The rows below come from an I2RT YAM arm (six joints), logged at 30 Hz.
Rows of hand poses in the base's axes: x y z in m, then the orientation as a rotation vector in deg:
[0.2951, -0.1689, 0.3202, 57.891, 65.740, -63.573]
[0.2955, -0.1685, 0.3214, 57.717, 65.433, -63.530]
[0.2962, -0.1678, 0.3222, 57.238, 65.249, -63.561]
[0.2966, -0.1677, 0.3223, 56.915, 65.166, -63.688]
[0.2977, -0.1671, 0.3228, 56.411, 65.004, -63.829]
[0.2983, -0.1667, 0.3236, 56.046, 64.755, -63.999]
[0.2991, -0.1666, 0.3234, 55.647, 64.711, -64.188]
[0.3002, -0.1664, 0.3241, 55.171, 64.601, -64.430]
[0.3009, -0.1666, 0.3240, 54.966, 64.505, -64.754]
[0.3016, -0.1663, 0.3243, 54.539, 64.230, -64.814]
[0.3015, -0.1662, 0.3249, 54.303, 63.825, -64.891]
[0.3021, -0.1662, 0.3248, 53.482, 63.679, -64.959]
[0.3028, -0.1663, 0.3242, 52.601, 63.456, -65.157]
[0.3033, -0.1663, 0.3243, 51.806, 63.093, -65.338]
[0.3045, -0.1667, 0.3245, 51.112, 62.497, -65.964]
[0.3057, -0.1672, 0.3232, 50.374, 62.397, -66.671]
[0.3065, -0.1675, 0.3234, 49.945, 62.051, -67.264]
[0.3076, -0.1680, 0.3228, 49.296, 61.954, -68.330]
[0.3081, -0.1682, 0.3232, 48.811, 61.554, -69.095]
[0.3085, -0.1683, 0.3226, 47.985, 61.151, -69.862]
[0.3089, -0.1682, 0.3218, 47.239, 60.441, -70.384]
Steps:
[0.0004, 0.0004, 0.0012, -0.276, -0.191, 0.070]
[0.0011, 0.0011, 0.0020, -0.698, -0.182, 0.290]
[0.0015, 0.0012, 0.0021, -0.988, -0.088, 0.374]
[0.0026, 0.0018, 0.0026, -1.443, 0.005, 0.538]
[0.0032, 0.0022, 0.0034, -1.866, 0.020, 0.584]
[0.0040, 0.0023, 0.0032, -2.198, 0.196, 0.676]
[0.0051, 0.0025, 0.0039, -2.631, 0.376, 0.764]
[0.0058, 0.0023, 0.0038, -2.903, 0.542, 0.642]
[0.0065, 0.0026, 0.0041, -3.352, 0.497, 0.791]
[0.0064, 0.0027, 0.0047, -3.757, 0.324, 0.793]
[0.0070, 0.0027, 0.0046, -4.388, 0.477, 1.187]
[0.0077, 0.0026, 0.0040, -5.136, 0.667, 1.510]
[0.0082, 0.0026, 0.0041, -5.905, 0.733, 1.766]
[0.0094, 0.0022, 0.0043, -6.857, 0.863, 1.608]
[0.0106, 0.0017, 0.0030, -7.568, 1.392, 1.517]
[0.0114, 0.0014, 0.0032, -8.193, 1.607, 1.278]
[0.0125, 0.0009, 0.0026, -8.928, 2.321, 0.883]
[0.0130, 0.0007, 0.0030, -9.658, 2.617, 0.540]
[0.0134, 0.0006, 0.0024, -10.606, 3.011, 0.382]
[0.0138, 0.0007, 0.0016, -11.622, 3.041, 0.282]

